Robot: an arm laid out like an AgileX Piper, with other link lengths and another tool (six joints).
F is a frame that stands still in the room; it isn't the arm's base.
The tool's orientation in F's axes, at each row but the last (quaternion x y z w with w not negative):
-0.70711 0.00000 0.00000 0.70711
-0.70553 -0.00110 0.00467 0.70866
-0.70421 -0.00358 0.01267 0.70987
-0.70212 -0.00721 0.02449 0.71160
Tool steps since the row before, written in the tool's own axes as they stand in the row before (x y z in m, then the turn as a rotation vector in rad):
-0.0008 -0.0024 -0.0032 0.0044 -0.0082 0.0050
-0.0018 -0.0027 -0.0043 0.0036 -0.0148 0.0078
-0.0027 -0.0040 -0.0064 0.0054 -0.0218 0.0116
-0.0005 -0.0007 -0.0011 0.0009 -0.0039 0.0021
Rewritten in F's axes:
-0.0008 -0.0032 0.0024 0.0044 0.0050 0.0082
-0.0018 -0.0043 0.0027 0.0036 0.0078 0.0148
-0.0025 -0.0065 0.0040 0.0054 0.0115 0.0218
-0.0004 -0.0011 0.0007 0.0009 0.0021 0.0039

